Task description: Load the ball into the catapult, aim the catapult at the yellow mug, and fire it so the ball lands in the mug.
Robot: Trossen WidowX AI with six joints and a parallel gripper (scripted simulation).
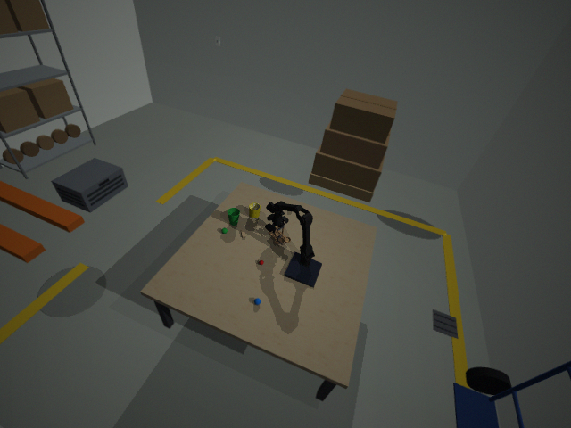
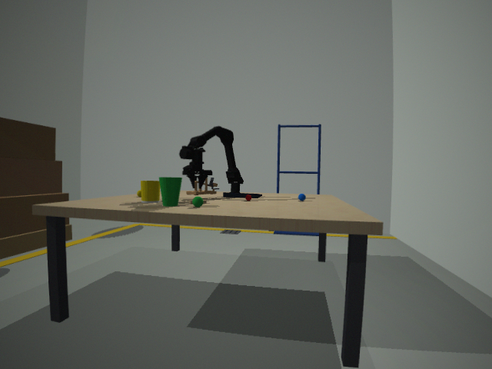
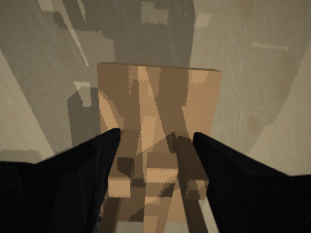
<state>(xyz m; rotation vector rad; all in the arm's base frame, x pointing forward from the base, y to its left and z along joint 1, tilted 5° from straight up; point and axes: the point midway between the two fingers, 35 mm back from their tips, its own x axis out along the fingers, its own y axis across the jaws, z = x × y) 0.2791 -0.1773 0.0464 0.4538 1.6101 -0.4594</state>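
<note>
Right now my gripper tip is 20 mm short of the red ball, 290 mm to the right of it and 40 mm above it. Round my gripper tip: yellow mug 230 mm ahead, 160 mm to the right, 30 mm below; wooden catapult 50 mm behind, 50 mm to the left, 20 mm above; wooden block 240 mm ahead, 70 mm to the left, 50 mm below.
</note>
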